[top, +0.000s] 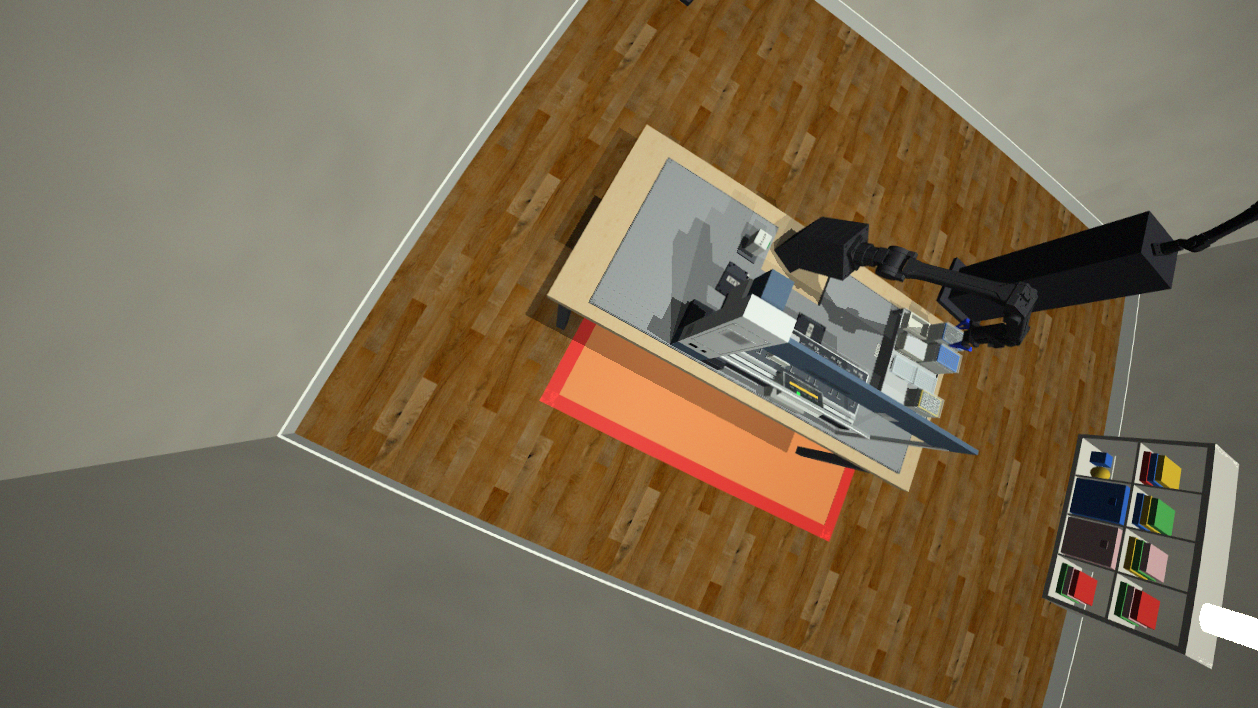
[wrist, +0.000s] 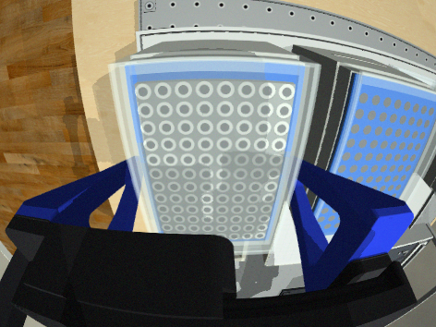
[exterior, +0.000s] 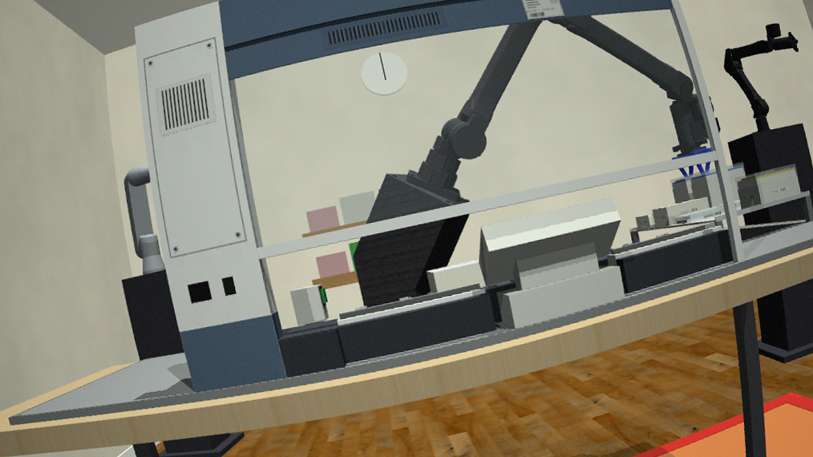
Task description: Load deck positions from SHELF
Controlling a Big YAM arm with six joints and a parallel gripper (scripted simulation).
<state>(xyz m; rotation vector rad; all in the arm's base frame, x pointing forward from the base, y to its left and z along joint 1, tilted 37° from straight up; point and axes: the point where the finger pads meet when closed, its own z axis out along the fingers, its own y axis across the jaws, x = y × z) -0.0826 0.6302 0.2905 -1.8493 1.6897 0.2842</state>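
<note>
Right now my hand is 10 mm short of the blue tip rack, 10 mm to the left of it and 30 mm above it. From my hand the other things lie so: shelf label 200 mm ahead, 200 mm to the right, 150 mm below; then pale reservoir 20 mm ahead, 130 mm to the right, 80 mm below; then shelf 170 mm ahead, 40 mm to the right, 100 mm below.
</note>
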